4 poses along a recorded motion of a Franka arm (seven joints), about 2.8 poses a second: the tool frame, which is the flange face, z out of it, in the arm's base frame.
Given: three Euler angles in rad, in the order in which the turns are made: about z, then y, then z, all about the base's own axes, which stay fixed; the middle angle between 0 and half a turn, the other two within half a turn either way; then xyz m.
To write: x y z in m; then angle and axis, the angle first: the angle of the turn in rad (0 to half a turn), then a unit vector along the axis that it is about. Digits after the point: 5 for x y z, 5 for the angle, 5 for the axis.
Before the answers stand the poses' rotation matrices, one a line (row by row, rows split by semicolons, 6 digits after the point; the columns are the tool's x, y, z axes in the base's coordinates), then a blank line. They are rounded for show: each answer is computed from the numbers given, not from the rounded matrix.
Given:
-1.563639, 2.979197, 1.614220, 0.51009, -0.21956, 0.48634
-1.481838, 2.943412, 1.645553, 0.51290, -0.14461, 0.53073
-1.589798, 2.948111, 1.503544, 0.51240, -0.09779, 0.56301
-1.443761, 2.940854, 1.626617, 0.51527, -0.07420, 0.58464
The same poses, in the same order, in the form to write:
0.999338 0.035687 -0.007019; 0.036352 -0.986198 0.161530; -0.001157 -0.161679 -0.986843
0.999769 -0.015657 -0.014705; -0.012467 -0.980457 0.196336; -0.017492 -0.196107 -0.980426
0.998812 -0.046978 0.012921; -0.048586 -0.980222 0.191842; 0.003653 -0.192242 -0.981341
0.997323 -0.072266 -0.011124; -0.068614 -0.977578 0.199083; -0.025262 -0.197786 -0.979920

0.51009, -0.21956, 0.48634, 2.97925, -0.99983, -0.01813, 0.00206
0.51290, -0.14461, 0.53073, 2.94408, -0.99994, 0.00710, 0.00813
0.51240, -0.09779, 0.56301, 2.94829, -0.99970, 0.02412, -0.00418
0.51527, -0.07420, 0.58464, 2.94170, -0.99932, 0.03560, 0.00919

